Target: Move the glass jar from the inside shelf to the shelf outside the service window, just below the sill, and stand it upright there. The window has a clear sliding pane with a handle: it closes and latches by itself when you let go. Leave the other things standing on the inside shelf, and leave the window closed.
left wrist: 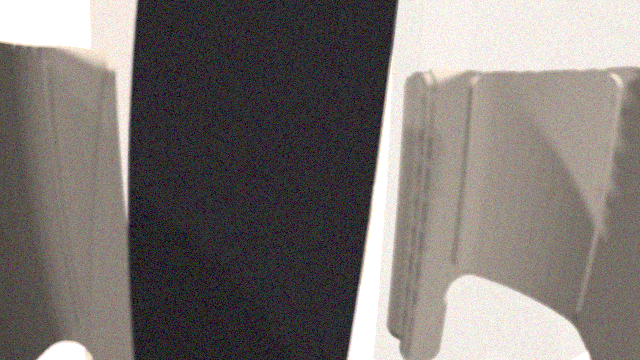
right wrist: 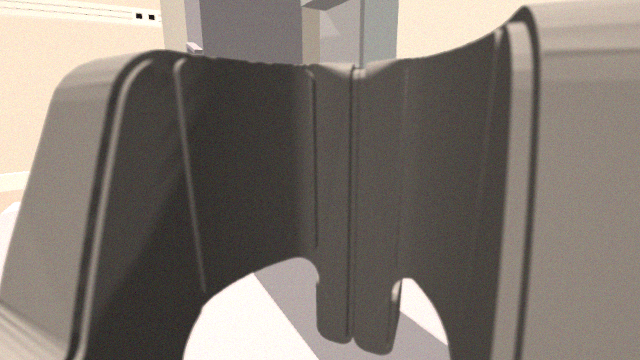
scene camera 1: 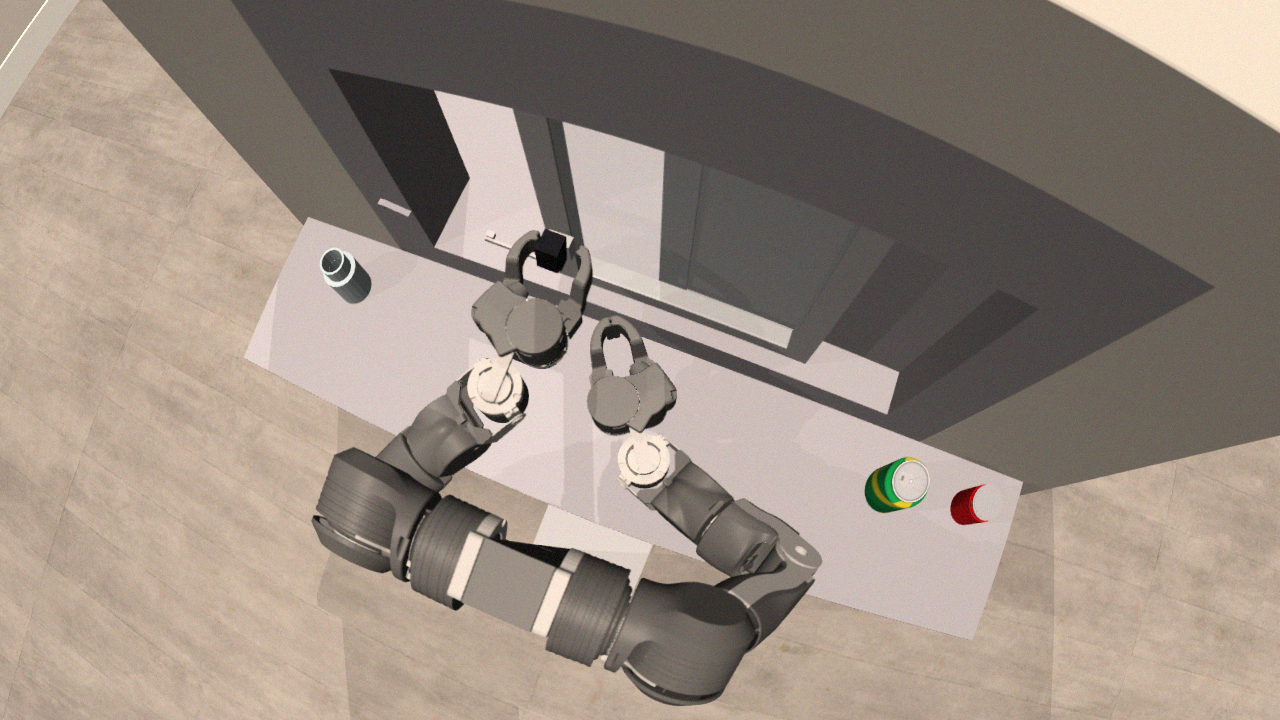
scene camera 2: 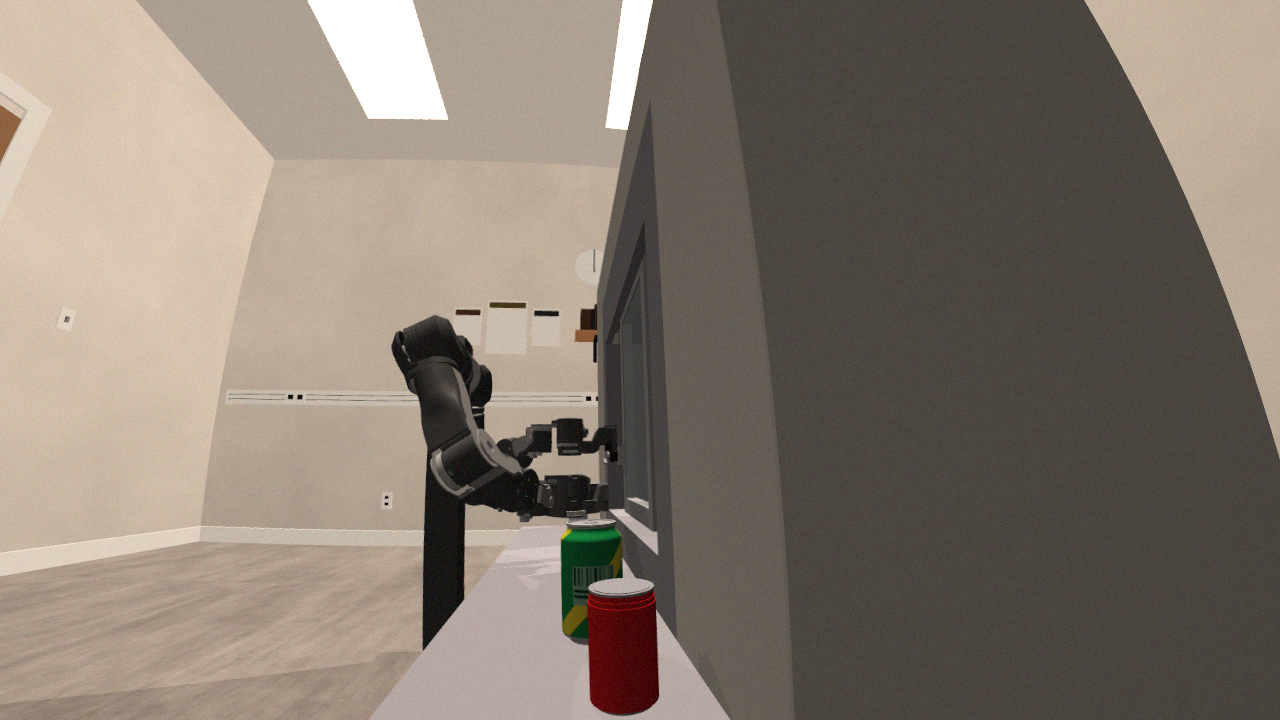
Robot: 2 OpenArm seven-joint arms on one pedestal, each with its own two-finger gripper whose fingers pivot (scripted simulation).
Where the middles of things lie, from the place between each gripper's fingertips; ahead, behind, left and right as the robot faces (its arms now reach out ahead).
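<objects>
Starting from my left hand, I find the black handle (scene camera 1: 551, 251) 50 mm to the left of it and 10 mm below it; going by their middles, the handle is the nearest to my left hand of the things named here. The glass jar (scene camera 1: 350, 280) is 340 mm to the left of my left hand, 70 mm behind it and 190 mm below it, while the red can (scene camera 2: 622, 627) is 620 mm to the right of that same hand, 60 mm behind it and 200 mm below it.
For my right hand (scene camera 1: 610, 323), the black handle is 120 mm to the left of it, 30 mm ahead of it and 110 mm above it. By its middle, the handle is nearer to my left hand than to my right hand. The red can is 550 mm to the right of my right hand, 30 mm behind it and 80 mm below it, and the glass jar is 410 mm to the left of my right hand, 40 mm behind it and 70 mm below it.
</objects>
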